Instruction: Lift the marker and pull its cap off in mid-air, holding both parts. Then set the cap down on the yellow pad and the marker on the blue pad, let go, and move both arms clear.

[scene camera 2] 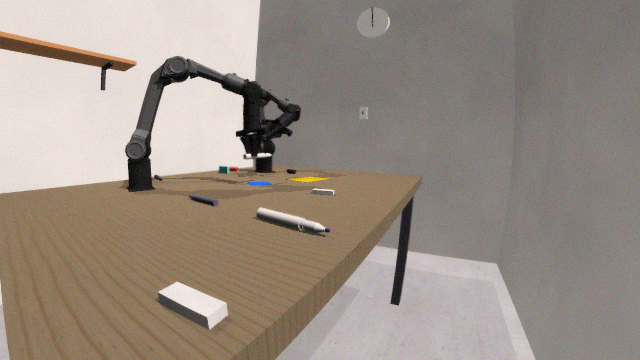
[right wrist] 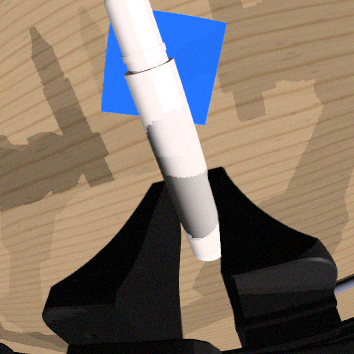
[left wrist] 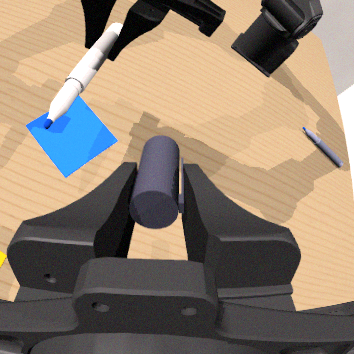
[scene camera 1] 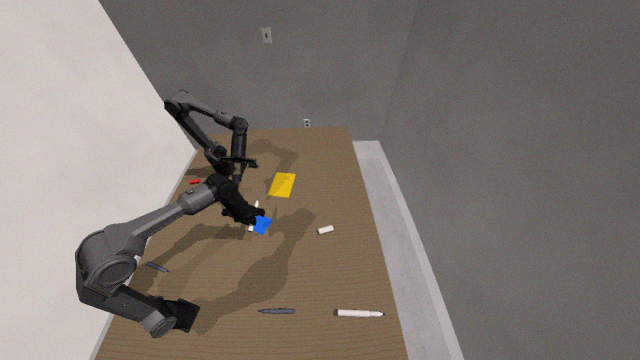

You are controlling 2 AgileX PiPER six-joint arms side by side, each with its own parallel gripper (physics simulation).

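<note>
My right gripper (scene camera 1: 252, 218) (scene camera 2: 257, 154) (left wrist: 102, 47) (right wrist: 192, 193) is shut on the rear end of the white, uncapped marker (scene camera 2: 257, 156) (left wrist: 85, 70) (right wrist: 160, 100). The marker lies about level in the air over and beside the blue pad (scene camera 1: 262, 228) (scene camera 2: 260, 183) (left wrist: 75, 145) (right wrist: 200, 65); its blue tip shows in the left wrist view. My left gripper (scene camera 1: 237, 176) (left wrist: 159, 181) is shut on the dark cap (left wrist: 155, 182), held in the air. The yellow pad (scene camera 1: 282, 186) (scene camera 2: 308, 179) (left wrist: 2, 258) has nothing on it. In scene camera 2, the right gripper partly hides the left arm.
A larger white marker (scene camera 1: 360, 313) (scene camera 2: 287, 219), dark pens (scene camera 1: 277, 311) (scene camera 1: 156, 267) (scene camera 2: 204, 200) (left wrist: 324, 147), white blocks (scene camera 1: 325, 229) (scene camera 2: 323, 191) (scene camera 2: 192, 304), a red piece (scene camera 1: 194, 181) (scene camera 2: 233, 169), a teal block (scene camera 2: 224, 170) and a dark piece (scene camera 2: 291, 171) lie about the table.
</note>
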